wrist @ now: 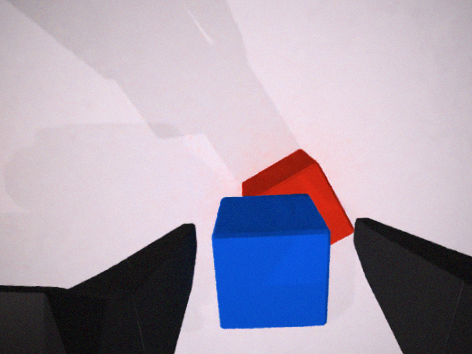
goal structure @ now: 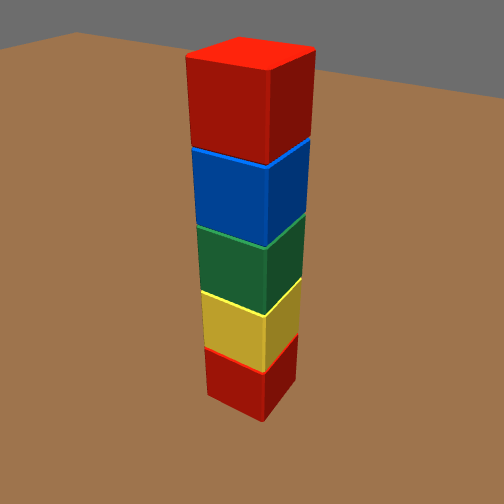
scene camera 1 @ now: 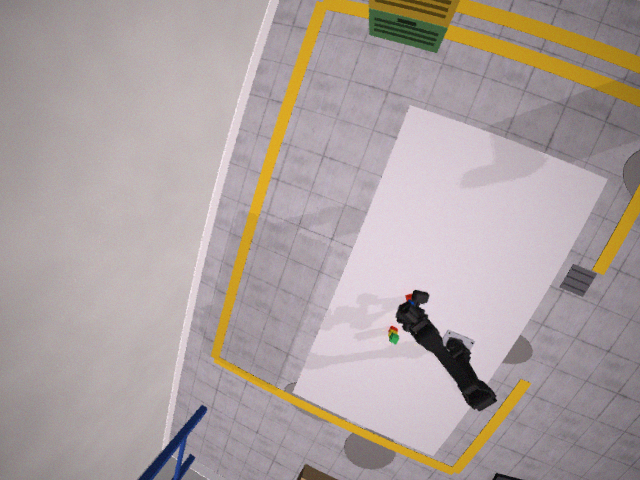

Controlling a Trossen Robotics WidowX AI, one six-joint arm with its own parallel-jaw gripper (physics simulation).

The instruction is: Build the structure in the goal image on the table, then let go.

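Places are measured from the arm's base along level axes (x ahead, y left, z up), in millimetres.
Where they show: gripper, fingertip midpoint: (wrist: 275, 232); arm's base, link origin: (scene camera 1: 454, 344).
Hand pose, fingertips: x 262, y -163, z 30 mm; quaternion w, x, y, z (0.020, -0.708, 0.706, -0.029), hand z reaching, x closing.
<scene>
Each offset is from my fingertips to the top centre of the thing. Level surfaces: height alone.
My gripper (wrist: 275, 232) (scene camera 1: 413, 304) is open and empty, its black fingers on either side of a blue cube {dy +3, dx -4, dz +26 mm} (wrist: 272, 280) (scene camera 1: 411, 303) with a gap at each side. The blue cube overlaps a red block {dy -11, dx +2, dz -7 mm} (wrist: 332, 210) (scene camera 1: 408, 297) and appears to rest on it, turned and offset; its support is partly hidden. In the scene view, another red block {dy +172, dx +32, dz -7 mm} (scene camera 1: 393, 328) and a green block {dy +171, dx +35, dz +58 mm} (scene camera 1: 393, 338) are close together left of the arm, with a bit of yellow between them.
The white table top {dz -40 mm} (scene camera 1: 465, 232) bears the arm's grey base plate (scene camera 1: 467, 338) to the right of the blocks. The table's left edge is beyond the blocks. A green and yellow crate (scene camera 1: 408, 31) stands on the floor at the top.
</scene>
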